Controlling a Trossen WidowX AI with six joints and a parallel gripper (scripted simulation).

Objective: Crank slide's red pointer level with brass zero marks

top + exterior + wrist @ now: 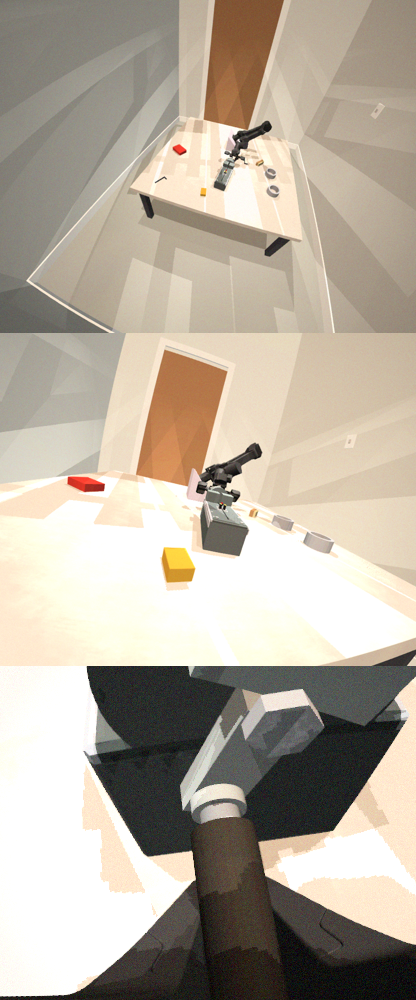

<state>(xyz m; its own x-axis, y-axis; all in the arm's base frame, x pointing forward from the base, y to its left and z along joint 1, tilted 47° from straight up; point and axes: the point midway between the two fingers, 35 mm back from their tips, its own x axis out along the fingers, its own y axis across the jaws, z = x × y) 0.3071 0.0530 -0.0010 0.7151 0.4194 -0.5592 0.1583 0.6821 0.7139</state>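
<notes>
Right now my gripper tip is 14 cm short of the red pointer, 3 cm to the left of it and 5 cm below it. Also, from my gripper tip: dark brown crank handle (2 cm behind, 3 cm above); yellow block (36 cm ahead, 16 cm to the right, 2 cm below); tan block (15 cm behind, 27 cm to the left, 2 cm below).
</notes>
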